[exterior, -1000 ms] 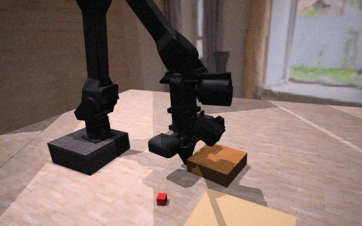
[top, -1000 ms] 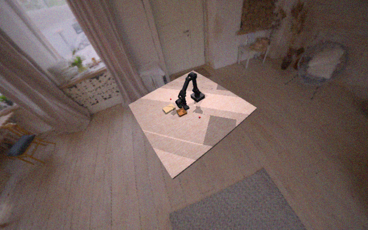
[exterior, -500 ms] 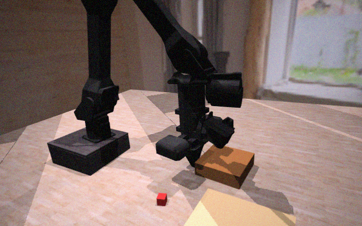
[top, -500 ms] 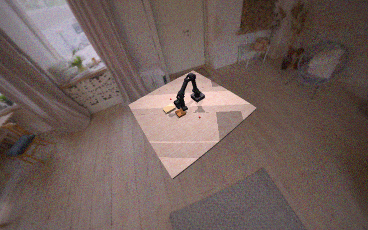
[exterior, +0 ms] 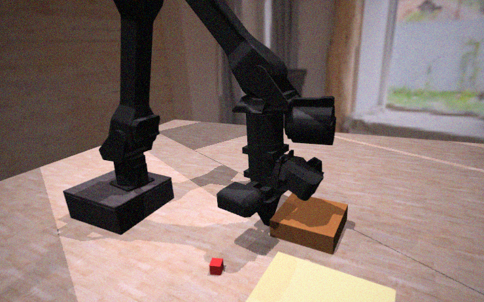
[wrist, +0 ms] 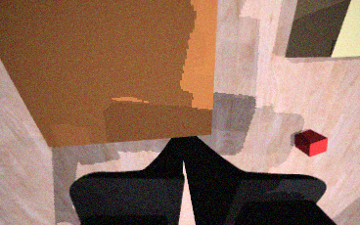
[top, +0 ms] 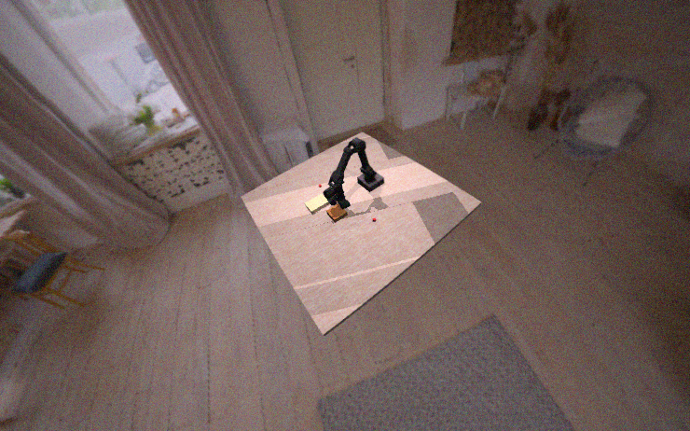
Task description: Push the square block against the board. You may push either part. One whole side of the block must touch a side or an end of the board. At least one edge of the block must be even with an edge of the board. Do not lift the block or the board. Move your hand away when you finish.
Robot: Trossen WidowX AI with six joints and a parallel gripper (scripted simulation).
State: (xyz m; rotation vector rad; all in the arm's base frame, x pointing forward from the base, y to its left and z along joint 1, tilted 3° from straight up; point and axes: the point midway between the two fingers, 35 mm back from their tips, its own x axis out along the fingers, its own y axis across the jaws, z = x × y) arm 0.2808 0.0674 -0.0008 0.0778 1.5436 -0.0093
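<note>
Right now the orange square block is 6 cm ahead of my gripper tip, 4 cm to the left of it and 1 cm above it. Round my gripper tip: board: 14 cm ahead, 12 cm to the right, 1 cm above.
</note>
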